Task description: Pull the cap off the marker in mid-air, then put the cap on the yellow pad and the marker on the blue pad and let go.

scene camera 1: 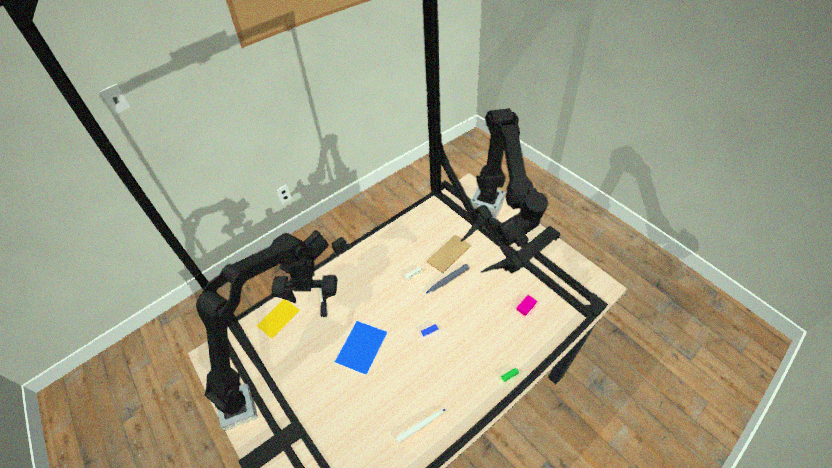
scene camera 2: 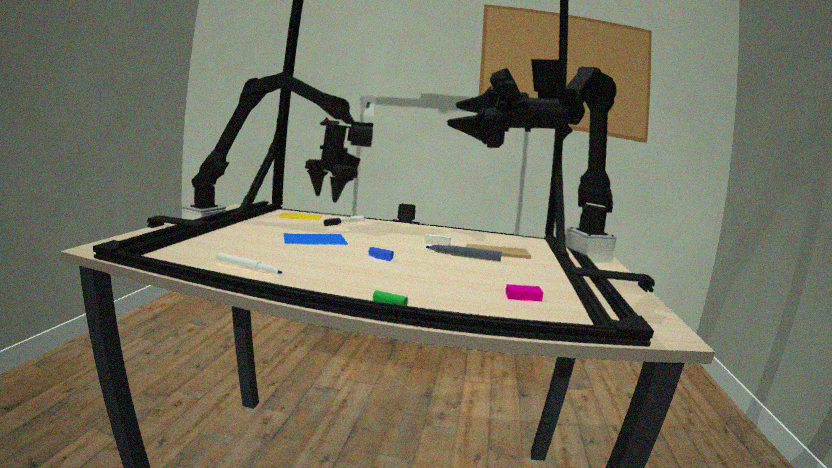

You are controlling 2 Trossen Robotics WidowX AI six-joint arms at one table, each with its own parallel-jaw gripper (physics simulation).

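Where they show: left gripper, fingertip midpoint: [scene camera 1: 470, 256] [scene camera 2: 452, 113]; right gripper, fingertip midpoint: [scene camera 1: 310, 301] [scene camera 2: 325, 199]; left arm's base, origin of the base link: [scene camera 1: 488, 196] [scene camera 2: 591, 232]; right arm's base, origin of the base link: [scene camera 1: 233, 404] [scene camera 2: 204, 206].
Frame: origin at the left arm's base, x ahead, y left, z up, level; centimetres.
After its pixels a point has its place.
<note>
A white marker [scene camera 2: 353, 218] {x 54.9, y -35.7, z -5.3 cm} with a black cap [scene camera 2: 332, 221] {x 61.3, y -30.9, z -5.4 cm} on its end lies at the back left of the table in scene camera 2; in scene camera 1 the right arm hides it. The yellow pad [scene camera 1: 278, 318] {x 70.2, y -44.4, z -6.6 cm} [scene camera 2: 299, 215] {x 70.3, y -45.7, z -6.6 cm} lies flat near it. The blue pad [scene camera 1: 360, 347] {x 67.3, y -15.3, z -6.7 cm} [scene camera 2: 315, 239] {x 66.7, y -14.3, z -6.6 cm} lies flat, nearer the table's middle. My right gripper [scene camera 1: 307, 306] {x 63.2, y -34.3, z 0.2 cm} [scene camera 2: 326, 197] {x 63.2, y -34.3, z 0.2 cm} is open and empty, pointing down above the table close to the capped marker. My left gripper [scene camera 1: 473, 256] {x 44.5, y 9.1, z 23.3 cm} [scene camera 2: 453, 113] {x 44.5, y 9.1, z 23.3 cm} is open and empty, raised high on the right side.
A white pen [scene camera 1: 421, 424] {x 80.7, y 11.1, z -4.8 cm} [scene camera 2: 247, 263] {x 80.6, y 12.0, z -5.2 cm} with a blue tip, a dark grey pen [scene camera 1: 448, 278] {x 35.4, y -0.6, z -4.6 cm} [scene camera 2: 465, 252] {x 35.4, y 0.1, z -5.4 cm}, a small blue piece [scene camera 1: 429, 330] {x 54.6, y 1.5, z -4.7 cm} [scene camera 2: 381, 253] {x 54.3, y 2.3, z -5.3 cm}, a green piece [scene camera 1: 509, 374] {x 58.4, y 27.6, z -4.6 cm} [scene camera 2: 390, 298] {x 58.2, y 28.5, z -5.0 cm}, a magenta block [scene camera 1: 526, 305] {x 34.9, y 25.3, z -5.2 cm} [scene camera 2: 524, 292] {x 35.2, y 26.8, z -5.3 cm} and a tan pad [scene camera 1: 448, 253] {x 25.2, y -4.9, z -5.9 cm} lie around. Black rails edge the table.
</note>
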